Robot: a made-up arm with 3 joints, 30 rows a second.
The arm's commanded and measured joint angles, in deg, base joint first. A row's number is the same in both.
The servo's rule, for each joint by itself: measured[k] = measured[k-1] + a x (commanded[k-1-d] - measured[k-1]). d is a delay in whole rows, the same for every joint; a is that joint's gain. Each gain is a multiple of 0.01, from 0.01 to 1. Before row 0 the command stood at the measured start. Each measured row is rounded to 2 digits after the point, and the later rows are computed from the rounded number. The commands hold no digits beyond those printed.
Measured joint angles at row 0:
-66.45, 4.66, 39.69
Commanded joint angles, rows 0 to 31:
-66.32, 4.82, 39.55
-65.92, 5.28, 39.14
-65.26, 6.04, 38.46
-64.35, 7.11, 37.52
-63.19, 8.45, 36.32
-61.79, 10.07, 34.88
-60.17, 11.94, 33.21
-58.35, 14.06, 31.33
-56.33, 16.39, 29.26
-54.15, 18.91, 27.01
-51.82, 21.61, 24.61
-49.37, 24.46, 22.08
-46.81, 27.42, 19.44
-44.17, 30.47, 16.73
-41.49, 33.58, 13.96
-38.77, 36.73, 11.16
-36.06, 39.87, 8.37
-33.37, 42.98, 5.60
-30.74, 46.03, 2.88
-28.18, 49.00, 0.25
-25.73, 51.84, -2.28
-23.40, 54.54, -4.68
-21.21, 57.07, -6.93
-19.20, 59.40, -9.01
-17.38, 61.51, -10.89
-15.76, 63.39, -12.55
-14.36, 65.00, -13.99
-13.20, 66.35, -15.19
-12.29, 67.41, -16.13
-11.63, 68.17, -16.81
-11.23, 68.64, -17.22
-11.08, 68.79, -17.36
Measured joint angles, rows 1 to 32:
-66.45, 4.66, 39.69
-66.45, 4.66, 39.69
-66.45, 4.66, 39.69
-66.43, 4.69, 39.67
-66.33, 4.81, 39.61
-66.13, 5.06, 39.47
-65.79, 5.47, 39.24
-65.30, 6.07, 38.89
-64.63, 6.87, 38.41
-63.78, 7.88, 37.79
-62.75, 9.12, 37.01
-61.53, 10.57, 36.08
-60.13, 12.24, 34.99
-58.55, 14.11, 33.74
-56.81, 16.18, 32.34
-54.91, 18.43, 30.79
-52.87, 20.84, 29.10
-50.71, 23.39, 27.28
-48.44, 26.06, 25.35
-46.09, 28.82, 23.31
-43.67, 31.65, 21.18
-41.21, 34.53, 18.98
-38.73, 37.42, 16.73
-36.26, 40.30, 14.45
-33.82, 43.15, 12.15
-31.42, 45.93, 9.86
-29.10, 48.62, 7.60
-26.87, 51.20, 5.38
-24.76, 53.64, 3.23
-22.78, 55.91, 1.16
-20.96, 58.00, -0.80
-19.31, 59.88, -2.64
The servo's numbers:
d 3
a 0.19 0.20 0.12

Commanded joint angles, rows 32 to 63:
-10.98, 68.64, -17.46
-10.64, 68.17, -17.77
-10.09, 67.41, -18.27
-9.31, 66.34, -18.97
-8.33, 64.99, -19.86
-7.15, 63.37, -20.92
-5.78, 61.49, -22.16
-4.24, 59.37, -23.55
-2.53, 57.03, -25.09
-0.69, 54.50, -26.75
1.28, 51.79, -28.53
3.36, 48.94, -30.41
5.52, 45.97, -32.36
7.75, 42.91, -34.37
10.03, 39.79, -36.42
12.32, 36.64, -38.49
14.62, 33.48, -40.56
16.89, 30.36, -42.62
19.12, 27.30, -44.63
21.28, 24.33, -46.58
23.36, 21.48, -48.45
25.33, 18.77, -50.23
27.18, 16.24, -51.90
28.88, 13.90, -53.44
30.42, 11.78, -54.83
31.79, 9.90, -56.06
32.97, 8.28, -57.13
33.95, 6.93, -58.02
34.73, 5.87, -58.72
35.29, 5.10, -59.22
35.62, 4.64, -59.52
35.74, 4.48, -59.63
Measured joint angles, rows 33 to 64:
-17.85, 61.54, -4.34
-16.59, 62.96, -5.89
-15.54, 64.13, -7.27
-14.67, 65.03, -8.49
-13.90, 65.66, -9.60
-13.18, 66.01, -10.64
-12.44, 66.08, -11.64
-11.66, 65.86, -12.63
-10.80, 65.36, -13.62
-9.85, 64.59, -14.64
-8.78, 63.55, -15.71
-7.59, 62.25, -16.84
-6.28, 60.70, -18.03
-4.84, 58.92, -19.29
-3.28, 56.92, -20.62
-1.61, 54.73, -22.03
0.17, 52.37, -23.51
2.04, 49.85, -25.06
3.99, 47.21, -26.67
6.01, 44.46, -28.34
8.08, 41.64, -30.05
10.18, 38.77, -31.80
12.29, 35.88, -33.57
14.39, 33.00, -35.36
16.47, 30.15, -37.14
18.50, 27.37, -38.91
20.47, 24.68, -40.65
22.36, 22.10, -42.35
24.15, 19.66, -44.00
25.83, 17.38, -45.58
27.37, 15.29, -47.07
28.77, 13.41, -48.47

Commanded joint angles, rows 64 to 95:
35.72, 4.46, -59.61
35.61, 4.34, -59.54
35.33, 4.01, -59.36
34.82, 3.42, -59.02
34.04, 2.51, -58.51
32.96, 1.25, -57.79
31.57, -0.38, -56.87
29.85, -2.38, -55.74
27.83, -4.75, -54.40
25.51, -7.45, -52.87
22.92, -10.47, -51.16
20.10, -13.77, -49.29
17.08, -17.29, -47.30
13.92, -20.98, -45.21
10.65, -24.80, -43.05
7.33, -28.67, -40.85
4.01, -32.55, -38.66
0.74, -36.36, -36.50
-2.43, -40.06, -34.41
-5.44, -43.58, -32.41
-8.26, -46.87, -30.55
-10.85, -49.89, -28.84
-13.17, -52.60, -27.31
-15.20, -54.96, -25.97
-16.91, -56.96, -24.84
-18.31, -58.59, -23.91
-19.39, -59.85, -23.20
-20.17, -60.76, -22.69
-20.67, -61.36, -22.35
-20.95, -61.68, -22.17
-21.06, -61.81, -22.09
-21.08, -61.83, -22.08
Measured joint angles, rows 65 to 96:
30.01, 11.75, -49.76
31.08, 10.33, -50.93
31.97, 9.16, -51.97
32.68, 8.22, -52.89
33.24, 7.44, -53.69
33.64, 6.75, -54.37
33.86, 6.08, -54.93
33.89, 5.37, -55.36
33.71, 4.55, -55.65
33.30, 3.56, -55.80
32.64, 2.37, -55.79
31.73, 0.95, -55.62
30.55, -0.73, -55.29
29.10, -2.68, -54.79
27.39, -4.90, -54.13
25.43, -7.38, -53.31
23.24, -10.10, -52.34
20.85, -13.04, -51.23
18.28, -16.17, -49.98
15.57, -19.45, -48.62
12.75, -22.83, -47.17
9.87, -26.28, -45.64
6.96, -29.74, -44.05
4.07, -33.17, -42.43
1.24, -36.51, -40.80
-1.50, -39.73, -39.18
-4.10, -42.78, -37.59
-6.53, -45.62, -36.06
-8.77, -48.21, -34.60
-10.79, -50.54, -33.23
-12.57, -52.58, -31.97
-14.11, -54.34, -30.82

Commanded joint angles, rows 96 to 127:
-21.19, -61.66, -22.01
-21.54, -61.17, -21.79
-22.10, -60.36, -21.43
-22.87, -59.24, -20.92
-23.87, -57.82, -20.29
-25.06, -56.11, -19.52
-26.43, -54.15, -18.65
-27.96, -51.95, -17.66
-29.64, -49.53, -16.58
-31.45, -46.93, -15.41
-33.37, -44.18, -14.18
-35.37, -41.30, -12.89
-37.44, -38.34, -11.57
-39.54, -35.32, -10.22
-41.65, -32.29, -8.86
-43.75, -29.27, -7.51
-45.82, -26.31, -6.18
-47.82, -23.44, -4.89
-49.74, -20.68, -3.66
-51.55, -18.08, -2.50
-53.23, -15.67, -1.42
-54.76, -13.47, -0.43
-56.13, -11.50, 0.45
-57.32, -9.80, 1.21
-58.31, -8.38, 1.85
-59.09, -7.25, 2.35
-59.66, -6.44, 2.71
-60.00, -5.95, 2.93
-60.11, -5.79, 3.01
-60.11, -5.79, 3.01
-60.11, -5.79, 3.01
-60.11, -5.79, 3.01
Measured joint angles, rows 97 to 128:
-15.41, -55.81, -29.78
-16.48, -57.01, -28.86
-17.35, -57.97, -28.05
-18.08, -58.71, -27.33
-18.74, -59.20, -26.67
-19.38, -59.43, -26.04
-20.04, -59.39, -25.43
-20.77, -59.08, -24.81
-21.59, -58.49, -24.18
-22.51, -57.62, -23.52
-23.55, -56.49, -22.82
-24.71, -55.10, -22.07
-25.99, -53.47, -21.27
-27.39, -51.61, -20.42
-28.91, -49.55, -19.52
-30.53, -47.31, -18.57
-32.24, -44.91, -17.57
-34.03, -42.39, -16.52
-35.88, -39.77, -15.44
-37.77, -37.08, -14.33
-39.68, -34.35, -13.20
-41.59, -31.62, -12.06
-43.48, -28.91, -10.91
-45.33, -26.26, -9.77
-47.12, -23.70, -8.65
-48.83, -21.26, -7.56
-50.44, -18.97, -6.51
-51.94, -16.85, -5.51
-53.30, -14.93, -4.57
-54.51, -13.23, -3.70
-55.55, -11.77, -2.90
-56.42, -10.57, -2.19

